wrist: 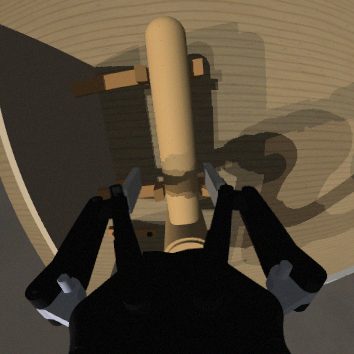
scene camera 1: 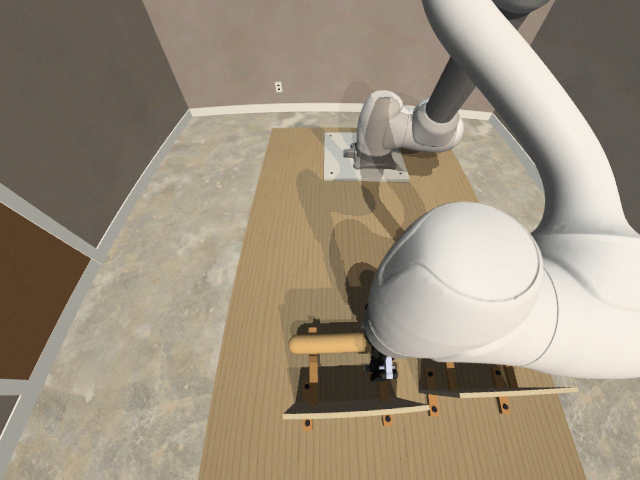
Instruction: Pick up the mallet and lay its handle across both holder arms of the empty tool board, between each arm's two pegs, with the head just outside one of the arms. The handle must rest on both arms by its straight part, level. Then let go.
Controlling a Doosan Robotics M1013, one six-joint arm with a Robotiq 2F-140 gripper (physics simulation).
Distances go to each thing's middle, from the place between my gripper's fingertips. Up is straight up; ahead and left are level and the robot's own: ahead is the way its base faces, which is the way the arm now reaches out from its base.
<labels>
Now: hand 1 cm past the wooden mallet (scene camera 1: 329, 343), 3 cm to the left of it and 1 cm below it.
</labels>
